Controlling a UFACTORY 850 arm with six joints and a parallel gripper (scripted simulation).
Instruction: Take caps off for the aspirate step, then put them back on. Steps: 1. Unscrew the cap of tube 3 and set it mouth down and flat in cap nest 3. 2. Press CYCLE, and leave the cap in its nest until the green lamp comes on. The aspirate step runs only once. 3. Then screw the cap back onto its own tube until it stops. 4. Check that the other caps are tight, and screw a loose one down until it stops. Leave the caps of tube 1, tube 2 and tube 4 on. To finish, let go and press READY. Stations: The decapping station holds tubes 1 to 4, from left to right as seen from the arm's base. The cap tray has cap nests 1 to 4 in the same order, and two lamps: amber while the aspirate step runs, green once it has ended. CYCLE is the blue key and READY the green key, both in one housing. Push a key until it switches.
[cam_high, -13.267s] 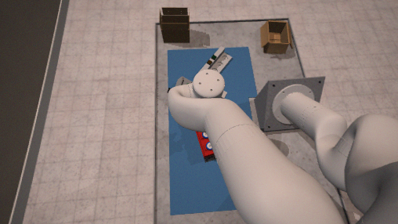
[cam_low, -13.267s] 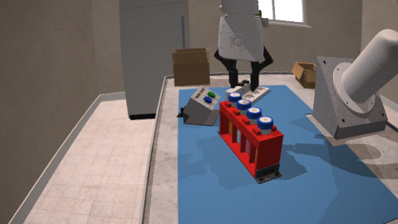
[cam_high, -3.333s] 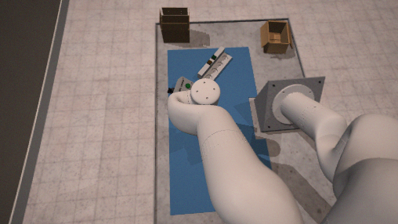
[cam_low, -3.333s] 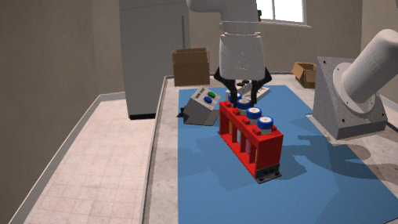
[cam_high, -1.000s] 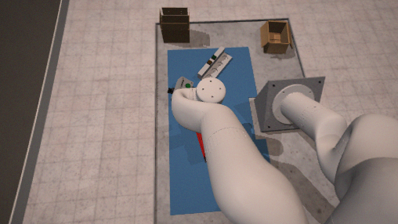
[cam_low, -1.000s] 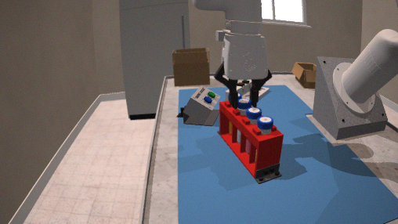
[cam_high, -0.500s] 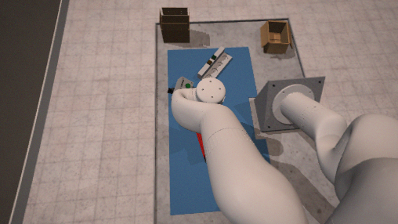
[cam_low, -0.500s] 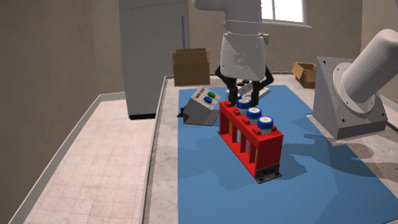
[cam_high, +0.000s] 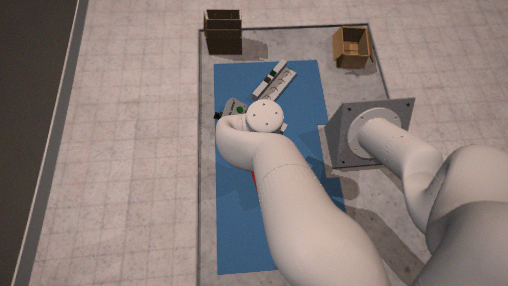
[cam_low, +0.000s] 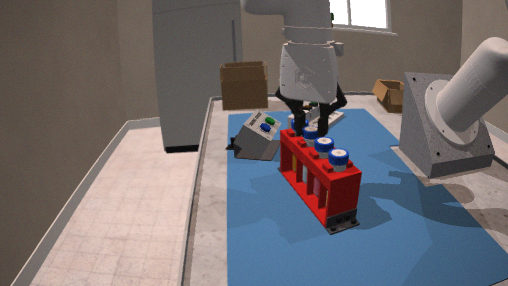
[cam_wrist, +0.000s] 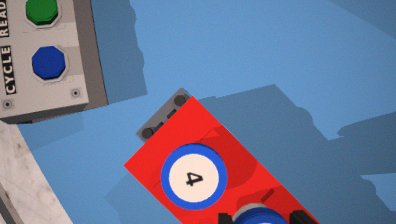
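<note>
Now: hand 10 mm above the blue cap. Round my hand: blue key: 80 mm ahead, 170 mm to the right, 60 mm below; then grey key housing: 80 mm ahead, 190 mm to the right, 80 mm below; then cap marked 4: 10 mm ahead, 50 mm to the right, 20 mm below.
</note>
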